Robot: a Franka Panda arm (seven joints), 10 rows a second.
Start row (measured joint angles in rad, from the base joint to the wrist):
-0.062 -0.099 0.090 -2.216 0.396 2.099 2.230
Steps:
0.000 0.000 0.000 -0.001 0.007 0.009 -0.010
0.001 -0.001 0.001 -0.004 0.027 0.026 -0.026
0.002 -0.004 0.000 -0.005 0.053 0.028 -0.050
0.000 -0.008 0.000 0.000 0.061 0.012 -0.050
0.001 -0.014 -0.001 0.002 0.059 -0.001 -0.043
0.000 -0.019 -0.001 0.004 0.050 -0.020 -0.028
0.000 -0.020 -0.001 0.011 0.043 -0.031 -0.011
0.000 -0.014 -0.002 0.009 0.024 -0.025 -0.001
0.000 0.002 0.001 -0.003 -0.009 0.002 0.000
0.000 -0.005 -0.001 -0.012 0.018 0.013 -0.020
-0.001 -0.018 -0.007 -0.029 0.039 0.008 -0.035
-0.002 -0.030 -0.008 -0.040 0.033 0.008 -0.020
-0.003 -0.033 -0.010 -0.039 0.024 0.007 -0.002
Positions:
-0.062 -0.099 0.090 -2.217 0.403 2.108 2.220
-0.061 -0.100 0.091 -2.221 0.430 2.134 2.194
-0.059 -0.104 0.091 -2.226 0.483 2.162 2.144
-0.059 -0.112 0.091 -2.226 0.544 2.174 2.094
-0.058 -0.126 0.090 -2.224 0.603 2.173 2.051
-0.058 -0.145 0.089 -2.220 0.653 2.153 2.023
-0.058 -0.165 0.088 -2.209 0.696 2.122 2.012
-0.058 -0.179 0.086 -2.200 0.720 2.097 2.011
-0.058 -0.177 0.087 -2.203 0.711 2.099 2.011
-0.058 -0.182 0.086 -2.215 0.729 2.112 1.991
-0.059 -0.200 0.079 -2.244 0.768 2.120 1.956
-0.061 -0.230 0.071 -2.284 0.801 2.128 1.936
-0.064 -0.263 0.061 -2.323 0.825 2.135 1.934

